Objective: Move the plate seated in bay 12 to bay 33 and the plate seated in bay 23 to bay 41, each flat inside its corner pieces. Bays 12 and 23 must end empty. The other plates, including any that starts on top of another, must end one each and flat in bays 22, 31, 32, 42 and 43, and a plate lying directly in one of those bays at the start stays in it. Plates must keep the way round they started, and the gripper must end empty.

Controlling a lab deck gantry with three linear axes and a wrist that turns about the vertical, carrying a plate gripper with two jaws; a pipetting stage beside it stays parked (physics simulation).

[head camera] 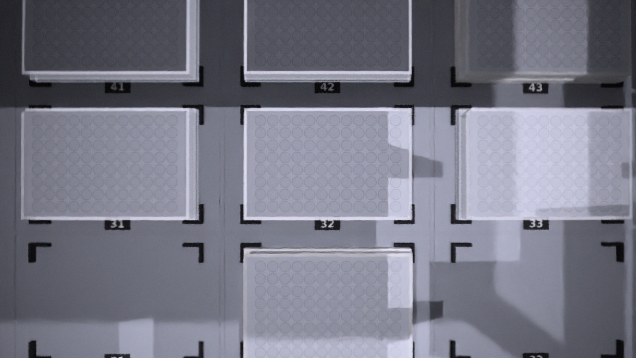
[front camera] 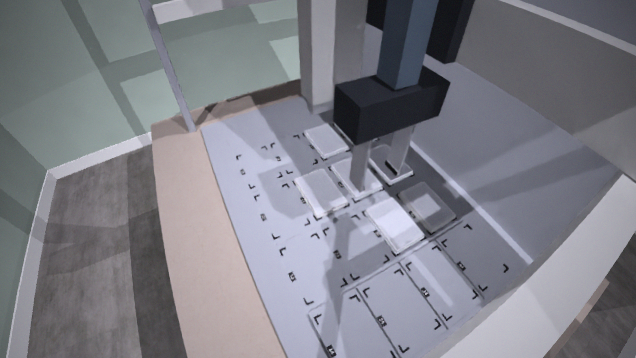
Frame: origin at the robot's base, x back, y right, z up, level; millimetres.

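Seen in the pictures: gripper, fingertip midpoint: (front camera: 374,176); robot's base, link origin: (front camera: 237,157).
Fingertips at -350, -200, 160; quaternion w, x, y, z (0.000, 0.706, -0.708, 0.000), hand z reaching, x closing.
Observation:
Offsets run from my fingertips to a thing's top centre, as dx, dy, dz. "*": to the spot under its first point.
My gripper (front camera: 376,180) is open and empty above the area of bays 32 and 42; its height is hard to tell. Bay 33 holds a flat white plate @(-42, -57, -146) (front camera: 395,224) (head camera: 542,165). Bay 41 holds a plate @(+286, -164, -146) (head camera: 105,37), mostly behind the gripper in the front view. Bay 12 @(* +121, +159, -160) (front camera: 280,210) and bay 23 @(* -48, +50, -160) (front camera: 356,247) (head camera: 540,300) are empty. Other single plates lie flat: in bay 22 a plate @(+122, +50, -146) (front camera: 320,192) (head camera: 327,300), in bay 31 a plate @(+286, -57, -146) (front camera: 326,141) (head camera: 105,165), in bay 32 a plate @(+122, -57, -146) (head camera: 320,165), in bay 42 a plate @(+122, -164, -146) (head camera: 327,35), in bay 43 a shaded plate @(-42, -164, -146) (front camera: 426,206) (head camera: 542,37).
The dark gripper body (front camera: 390,107) hangs on a blue column (front camera: 406,45). A pale upright post (front camera: 317,55) stands behind the plates. More bays with corner pieces lie at the front right. A pale wall-like edge (front camera: 560,280) borders the deck there.

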